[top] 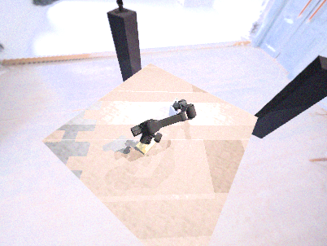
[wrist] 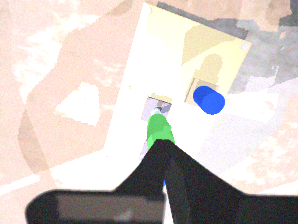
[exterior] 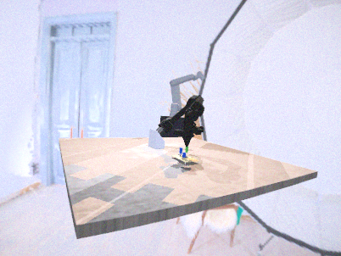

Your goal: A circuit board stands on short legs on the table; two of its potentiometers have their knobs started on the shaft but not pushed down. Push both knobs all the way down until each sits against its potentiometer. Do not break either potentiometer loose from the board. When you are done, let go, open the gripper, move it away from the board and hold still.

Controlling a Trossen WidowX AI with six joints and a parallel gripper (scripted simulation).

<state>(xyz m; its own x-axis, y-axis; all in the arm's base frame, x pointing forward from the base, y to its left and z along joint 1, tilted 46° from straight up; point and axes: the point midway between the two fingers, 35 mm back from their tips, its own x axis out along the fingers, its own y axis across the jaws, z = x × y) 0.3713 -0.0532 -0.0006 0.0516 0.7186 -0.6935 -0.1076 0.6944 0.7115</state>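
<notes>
My gripper tip is now 4 cm past the blue knob and 3 cm above it. Round my gripper tip: green knob 2 cm below.
</notes>
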